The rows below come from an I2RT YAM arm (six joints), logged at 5 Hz.
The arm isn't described. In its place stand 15 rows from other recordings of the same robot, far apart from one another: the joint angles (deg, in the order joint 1, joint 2, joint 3, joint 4, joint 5, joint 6), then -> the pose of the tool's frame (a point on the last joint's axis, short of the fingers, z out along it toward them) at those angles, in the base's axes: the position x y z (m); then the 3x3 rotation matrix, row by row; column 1 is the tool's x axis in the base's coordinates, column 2 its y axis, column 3 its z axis.
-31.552, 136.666, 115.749, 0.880, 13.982, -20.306 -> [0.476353 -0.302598 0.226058], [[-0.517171 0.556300 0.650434], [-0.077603 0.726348 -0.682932], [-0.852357 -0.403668 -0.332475]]
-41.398, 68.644, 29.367, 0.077, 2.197, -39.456 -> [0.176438 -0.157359 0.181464], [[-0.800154 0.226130 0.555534], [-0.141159 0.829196 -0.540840], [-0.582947 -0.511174 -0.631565]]
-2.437, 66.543, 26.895, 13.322, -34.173, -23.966 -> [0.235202 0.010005 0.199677], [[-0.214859 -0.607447 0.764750], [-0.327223 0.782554 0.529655], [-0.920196 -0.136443 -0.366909]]
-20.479, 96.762, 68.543, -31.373, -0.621, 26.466 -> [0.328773 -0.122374 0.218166], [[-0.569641 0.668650 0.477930], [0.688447 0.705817 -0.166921], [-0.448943 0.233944 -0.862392]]
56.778, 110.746, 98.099, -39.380, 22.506, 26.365 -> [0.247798 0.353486 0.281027], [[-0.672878 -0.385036 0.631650], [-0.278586 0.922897 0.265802], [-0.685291 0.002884 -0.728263]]
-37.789, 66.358, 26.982, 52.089, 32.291, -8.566 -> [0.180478 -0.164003 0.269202], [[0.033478 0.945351 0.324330], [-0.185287 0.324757 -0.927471], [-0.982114 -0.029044 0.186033]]
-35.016, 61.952, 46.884, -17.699, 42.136, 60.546 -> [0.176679 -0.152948 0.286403], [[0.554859 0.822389 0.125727], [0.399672 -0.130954 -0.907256], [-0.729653 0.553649 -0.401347]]
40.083, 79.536, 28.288, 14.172, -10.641, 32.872 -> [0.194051 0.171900 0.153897], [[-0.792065 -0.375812 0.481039], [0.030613 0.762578 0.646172], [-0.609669 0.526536 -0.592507]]
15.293, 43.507, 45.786, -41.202, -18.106, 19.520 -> [0.146438 0.051512 0.297194], [[-0.732890 -0.253606 0.631314], [0.128850 0.859396 0.494810], [-0.668035 0.443985 -0.597165]]
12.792, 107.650, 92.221, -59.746, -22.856, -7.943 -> [0.367025 0.097512 0.254482], [[-0.892087 -0.428329 0.143926], [-0.333125 0.838620 0.430980], [-0.305301 0.336527 -0.890809]]
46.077, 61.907, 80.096, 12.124, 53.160, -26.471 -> [0.153722 0.118541 0.527999], [[0.292285 0.198500 0.935504], [-0.081788 0.979826 -0.182351], [-0.952827 -0.023215 0.302623]]
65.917, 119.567, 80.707, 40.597, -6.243, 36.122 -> [0.195610 0.447127 0.239442], [[-0.551157 -0.776198 0.306174], [0.202982 0.231190 0.951499], [-0.809336 0.586573 0.030132]]
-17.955, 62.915, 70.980, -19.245, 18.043, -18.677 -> [0.224682 -0.084399 0.421417], [[-0.361164 0.492441 0.791872], [-0.203037 0.787290 -0.582195], [-0.910130 -0.371047 -0.184357]]
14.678, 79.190, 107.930, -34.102, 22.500, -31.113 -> [0.257748 0.053430 0.533241], [[-0.146882 0.068420 0.986785], [-0.531973 0.835585 -0.137120], [-0.833925 -0.545083 -0.086335]]
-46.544, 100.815, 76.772, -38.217, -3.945, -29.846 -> [0.255369 -0.265956 0.230860], [[-0.877450 0.306072 0.369325], [0.204206 0.935061 -0.289758], [-0.434028 -0.178830 -0.882972]]
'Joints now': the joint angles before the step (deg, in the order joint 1, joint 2, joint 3, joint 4, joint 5, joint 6). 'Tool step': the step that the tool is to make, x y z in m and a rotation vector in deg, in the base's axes. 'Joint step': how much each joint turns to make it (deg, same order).
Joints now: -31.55, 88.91, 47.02, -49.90, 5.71, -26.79
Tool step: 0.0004, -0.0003, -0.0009, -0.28, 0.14, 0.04
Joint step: 0.04, 0.21, -0.04, 0.27, 0.31, 0.01
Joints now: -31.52, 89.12, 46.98, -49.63, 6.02, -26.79
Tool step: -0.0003, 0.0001, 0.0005, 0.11, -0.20, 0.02
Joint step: -0.05, -0.18, -0.04, -0.02, -0.20, -0.07
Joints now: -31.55, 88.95, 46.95, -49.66, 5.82, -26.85
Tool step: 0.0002, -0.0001, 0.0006, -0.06, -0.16, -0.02
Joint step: 0.00, -0.09, 0.07, 0.01, -0.03, 0.02
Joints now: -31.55, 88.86, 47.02, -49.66, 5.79, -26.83
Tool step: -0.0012, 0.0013, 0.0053, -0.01, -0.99, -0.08
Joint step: 0.04, -1.34, 0.08, -0.58, -0.51, 0.11
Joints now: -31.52, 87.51, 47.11, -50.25, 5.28, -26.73
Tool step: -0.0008, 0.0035, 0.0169, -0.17, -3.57, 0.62
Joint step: 0.37, -3.65, 0.88, -1.37, -1.71, -0.22
